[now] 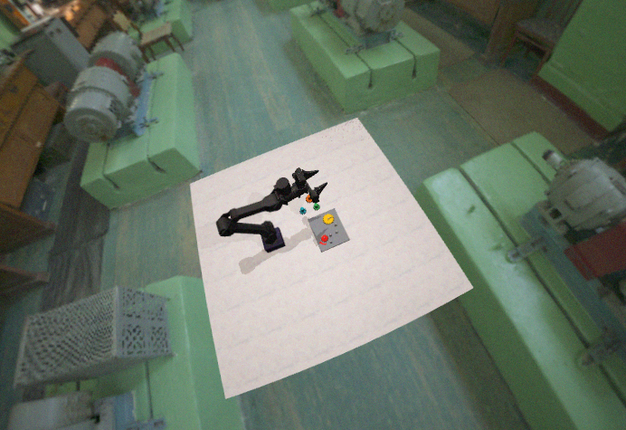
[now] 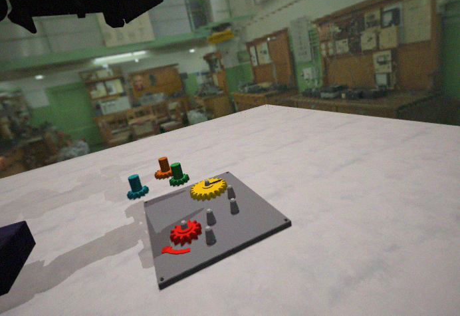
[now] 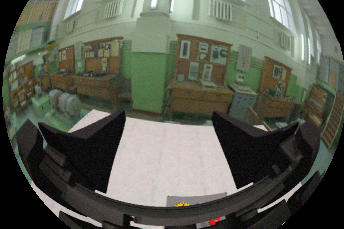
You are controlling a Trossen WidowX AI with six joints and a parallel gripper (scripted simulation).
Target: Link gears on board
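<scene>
The teal gear is 140 mm behind my gripper tip, 60 mm to the left of it and 340 mm below it. From my gripper tip the other things lie so: yellow gear: 30 mm behind, 60 mm to the right, 340 mm below; orange gear: 70 mm behind, 120 mm to the left, 340 mm below; green gear: 60 mm behind, 50 mm to the left, 340 mm below.
</scene>
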